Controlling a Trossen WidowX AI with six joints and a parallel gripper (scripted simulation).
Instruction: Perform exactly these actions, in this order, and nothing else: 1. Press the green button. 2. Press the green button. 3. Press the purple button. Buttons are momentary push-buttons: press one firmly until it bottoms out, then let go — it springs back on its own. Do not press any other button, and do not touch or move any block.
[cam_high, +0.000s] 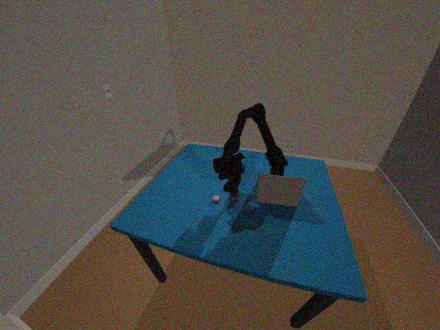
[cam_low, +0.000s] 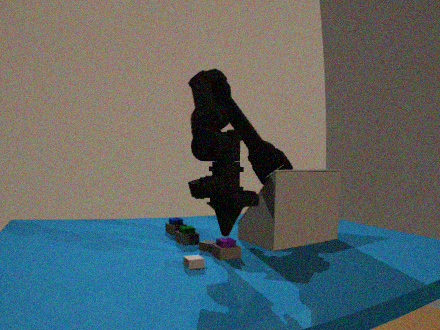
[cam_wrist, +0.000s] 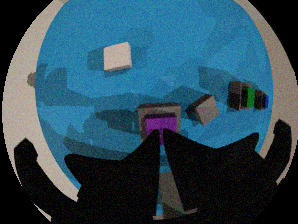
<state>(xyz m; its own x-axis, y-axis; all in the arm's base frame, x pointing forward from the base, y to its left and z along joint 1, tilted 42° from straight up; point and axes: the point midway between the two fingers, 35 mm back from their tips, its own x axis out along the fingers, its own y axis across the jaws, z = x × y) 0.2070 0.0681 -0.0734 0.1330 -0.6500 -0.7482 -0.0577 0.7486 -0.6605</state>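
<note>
My gripper tip is 80 mm short of the small white block, 50 mm to the right of it and 40 mm above it. Round my gripper tip: blue button 40 mm ahead, 280 mm to the right, 10 mm below; then green button 40 mm ahead, 160 mm to the right, 10 mm below; then purple button 20 mm below.
</note>
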